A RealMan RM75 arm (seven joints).
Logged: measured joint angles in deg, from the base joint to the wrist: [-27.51 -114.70 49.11 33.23 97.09 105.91 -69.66]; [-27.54 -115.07 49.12 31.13 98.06 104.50 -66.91]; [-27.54 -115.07 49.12 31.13 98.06 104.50 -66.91]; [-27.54 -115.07 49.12 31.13 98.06 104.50 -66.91]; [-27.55 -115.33 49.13 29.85 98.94 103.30 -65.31]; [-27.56 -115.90 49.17 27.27 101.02 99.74 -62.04]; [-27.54 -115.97 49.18 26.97 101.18 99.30 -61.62]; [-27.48 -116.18 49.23 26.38 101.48 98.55 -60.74]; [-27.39 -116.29 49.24 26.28 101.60 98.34 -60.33]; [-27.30 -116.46 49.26 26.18 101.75 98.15 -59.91]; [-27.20 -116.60 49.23 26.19 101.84 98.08 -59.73]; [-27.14 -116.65 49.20 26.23 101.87 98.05 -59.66]
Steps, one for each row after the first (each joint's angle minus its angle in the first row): [-0.03 -0.37 0.01 -2.10 0.97 -1.41 2.75]; [-0.03 -0.37 0.01 -2.10 0.97 -1.41 2.75]; [-0.03 -0.37 0.01 -2.10 0.97 -1.41 2.75]; [-0.04 -0.63 0.02 -3.38 1.85 -2.61 4.35]; [-0.05 -1.20 0.06 -5.96 3.93 -6.17 7.62]; [-0.03 -1.27 0.07 -6.26 4.09 -6.61 8.04]; [0.03 -1.48 0.12 -6.85 4.39 -7.36 8.92]; [0.12 -1.59 0.13 -6.95 4.51 -7.57 9.33]; [0.21 -1.76 0.15 -7.05 4.66 -7.76 9.75]; [0.31 -1.90 0.12 -7.04 4.75 -7.83 9.93]; [0.37 -1.95 0.09 -7.00 4.78 -7.86 10.00]
